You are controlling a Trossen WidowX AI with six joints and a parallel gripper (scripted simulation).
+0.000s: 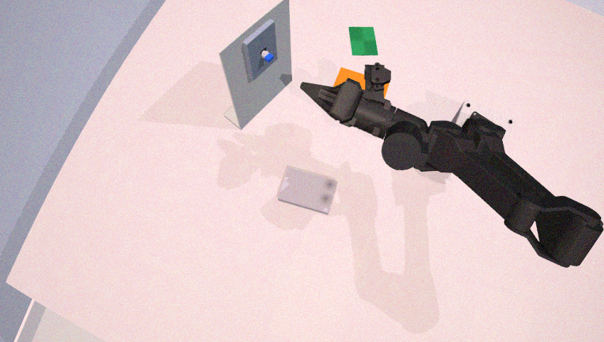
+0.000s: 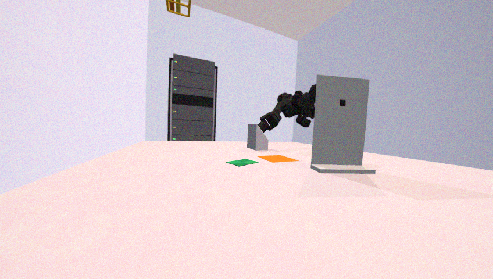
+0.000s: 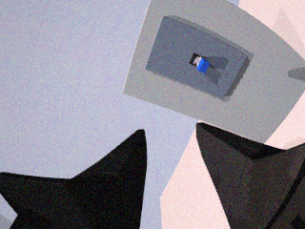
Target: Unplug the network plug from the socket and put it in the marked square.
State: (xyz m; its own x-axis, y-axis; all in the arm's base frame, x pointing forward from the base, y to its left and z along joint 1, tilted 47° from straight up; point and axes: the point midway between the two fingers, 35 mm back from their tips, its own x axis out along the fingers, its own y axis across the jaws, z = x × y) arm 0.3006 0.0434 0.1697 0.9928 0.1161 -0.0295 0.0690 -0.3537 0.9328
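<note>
Now: gripper tip 11 cm short of the network plug, 5 cm to the left of it and 3 cm above it. The rest, counted from my gripper tip: upright grey panel 13 cm ahead, 5 cm to the right, 10 cm below; then orange marked square 5 cm behind, 17 cm to the right, 23 cm below; then flat grey plate 6 cm behind, 9 cm to the left, 22 cm below.
</note>
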